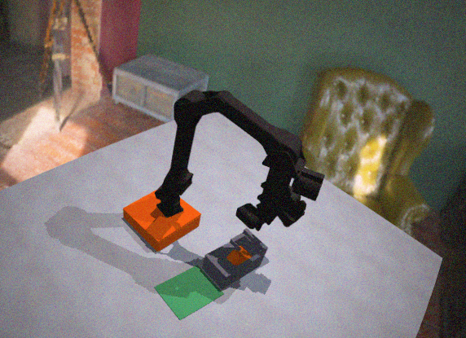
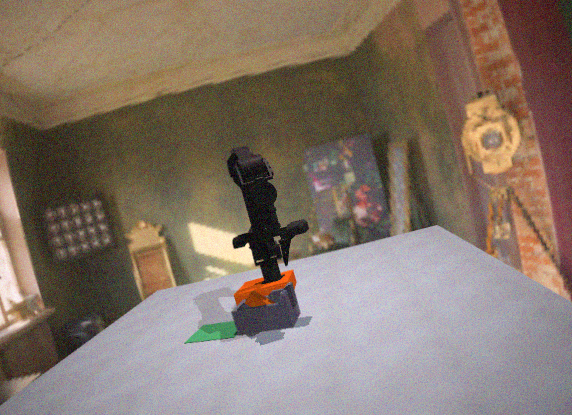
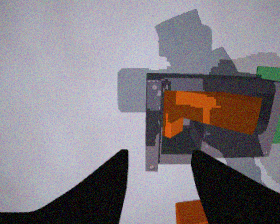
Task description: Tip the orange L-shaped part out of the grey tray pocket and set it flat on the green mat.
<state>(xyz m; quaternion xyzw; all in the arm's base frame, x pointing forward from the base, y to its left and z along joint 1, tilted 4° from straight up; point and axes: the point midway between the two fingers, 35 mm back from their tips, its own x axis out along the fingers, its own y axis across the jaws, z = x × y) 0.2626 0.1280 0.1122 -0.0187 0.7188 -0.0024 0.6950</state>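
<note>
Now: gripper tip 1 cm past the orange L-shaped part, 4 cm to the left of it and 11 cm above it. Round my gripper tip: green mat (22 cm to the right, 16 cm below).
</note>
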